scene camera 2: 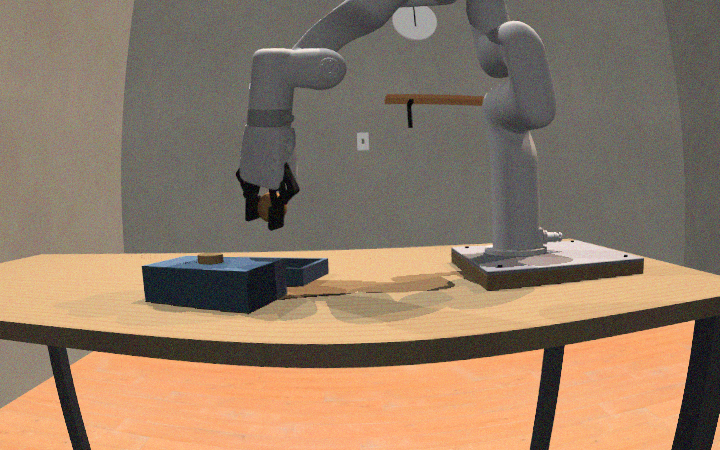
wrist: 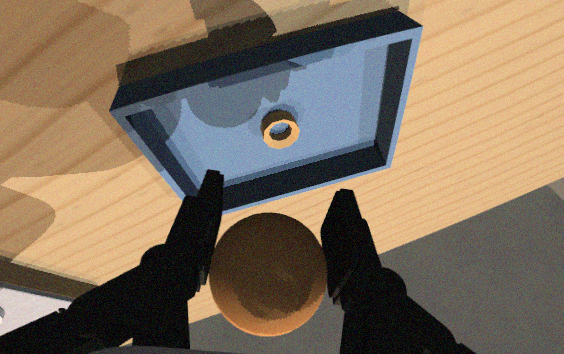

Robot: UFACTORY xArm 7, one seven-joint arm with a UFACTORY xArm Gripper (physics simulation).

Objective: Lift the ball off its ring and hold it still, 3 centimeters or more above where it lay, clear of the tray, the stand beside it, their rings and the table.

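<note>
An orange ball is held between the fingers of my gripper, which is shut on it. In the scene view, ball and fingertips are in the air, well above the tray and the stand. A blue tray with low walls lies on the table. Its tan ring shows inside it in the wrist view, with no ball on it. The blue stand is a box beside the tray, with a tan ring on top.
The robot's base plate is at the right of the table in the scene view. The stand is nearer that camera than the tray and hides part of it. A grey wall is behind the table.
</note>
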